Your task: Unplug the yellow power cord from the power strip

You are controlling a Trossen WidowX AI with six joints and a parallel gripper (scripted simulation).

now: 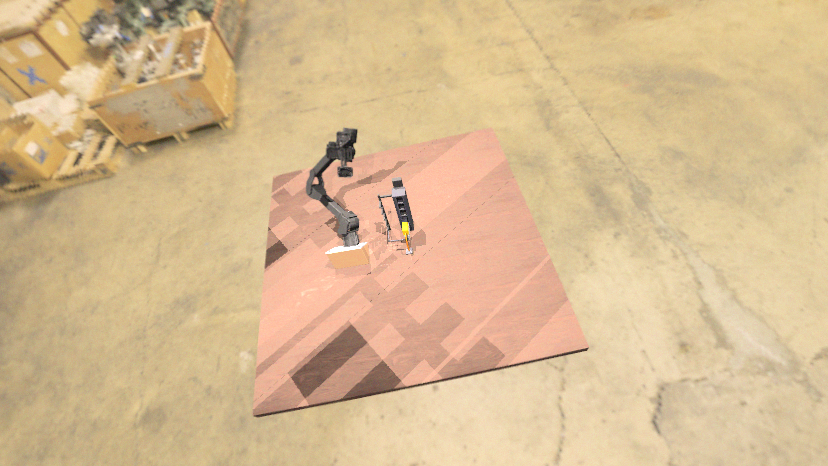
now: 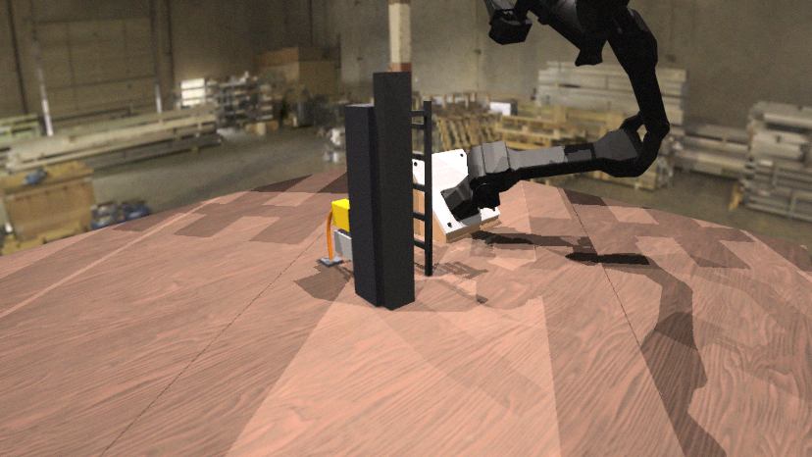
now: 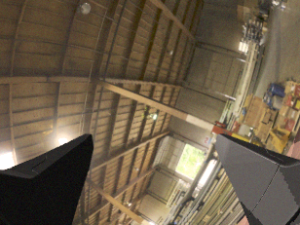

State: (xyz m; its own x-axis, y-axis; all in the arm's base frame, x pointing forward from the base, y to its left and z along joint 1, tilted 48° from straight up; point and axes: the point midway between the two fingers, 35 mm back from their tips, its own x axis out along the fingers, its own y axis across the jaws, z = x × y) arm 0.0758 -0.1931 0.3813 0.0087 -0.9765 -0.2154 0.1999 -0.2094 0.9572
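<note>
Right now the yellow plug is 180 mm ahead of my gripper tip, 100 mm to the right of it and 370 mm below it.
</note>
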